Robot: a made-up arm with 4 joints.
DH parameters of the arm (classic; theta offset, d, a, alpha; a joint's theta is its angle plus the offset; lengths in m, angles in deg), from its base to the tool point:
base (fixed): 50.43 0 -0.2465 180
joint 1: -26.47 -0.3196 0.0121 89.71
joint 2: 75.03 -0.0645 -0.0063 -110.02
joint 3: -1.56 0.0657 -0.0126 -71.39
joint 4: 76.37 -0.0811 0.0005 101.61
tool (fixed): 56.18 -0.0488 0 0
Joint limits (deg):
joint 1: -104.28..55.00
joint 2: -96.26..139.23
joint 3: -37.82..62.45
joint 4: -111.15..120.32
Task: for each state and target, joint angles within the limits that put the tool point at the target. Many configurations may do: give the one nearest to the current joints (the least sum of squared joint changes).
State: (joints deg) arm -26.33 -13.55 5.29 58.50
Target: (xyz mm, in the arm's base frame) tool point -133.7 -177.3 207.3
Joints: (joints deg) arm -32.94 -48.42 57.14 80.90
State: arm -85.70 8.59 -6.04 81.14
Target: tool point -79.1 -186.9 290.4
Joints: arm -104.28 -19.32 25.35 41.58
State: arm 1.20 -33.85 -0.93 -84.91
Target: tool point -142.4 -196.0 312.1
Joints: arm -12.38 -36.89 -0.36 -89.40
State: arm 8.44 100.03 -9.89 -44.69
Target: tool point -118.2 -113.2 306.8
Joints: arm -10.00 130.91 -22.22 -39.99
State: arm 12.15 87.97 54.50 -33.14
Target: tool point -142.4 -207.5 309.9
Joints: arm -4.86 50.32 58.14 -60.14
